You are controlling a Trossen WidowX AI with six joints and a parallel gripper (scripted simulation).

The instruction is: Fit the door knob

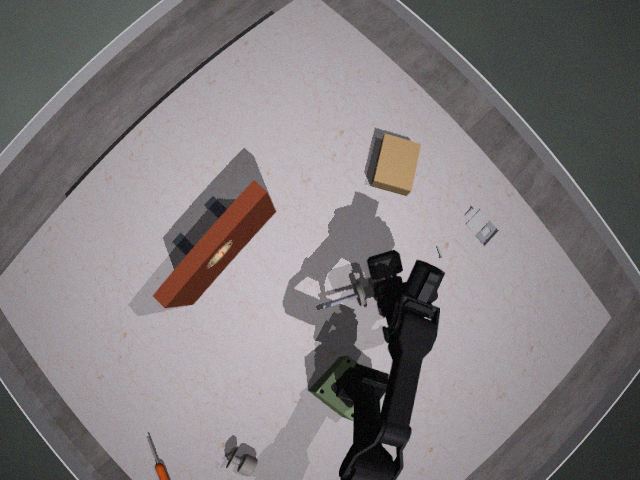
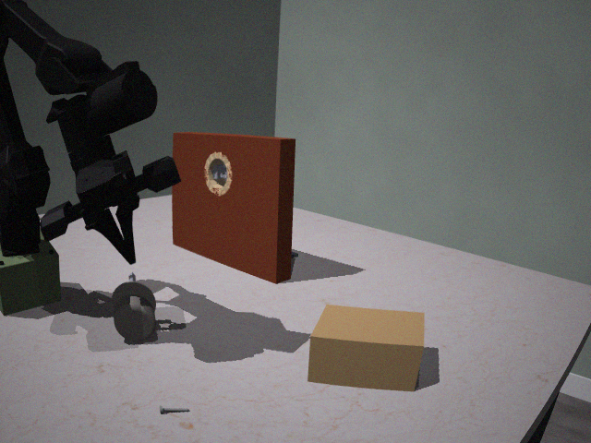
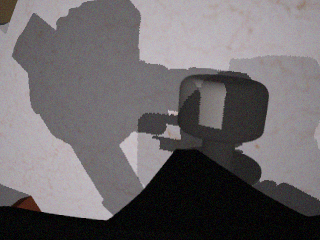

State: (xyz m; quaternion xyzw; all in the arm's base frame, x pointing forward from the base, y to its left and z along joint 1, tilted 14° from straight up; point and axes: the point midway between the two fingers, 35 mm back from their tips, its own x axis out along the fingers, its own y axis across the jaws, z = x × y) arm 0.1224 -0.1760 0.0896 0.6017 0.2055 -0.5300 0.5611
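My hand is 29 cm short of the grey latch socket, 21 cm to the right of it and 3 cm below it. From my hand the other things lie so: orange screwdriver: 74 cm to the left, 12 cm below, 2 cm behind; then red-brown wooden door panel: 29 cm ahead, 21 cm to the left; then tan box: 22 cm to the right, 19 cm ahead, 11 cm below.
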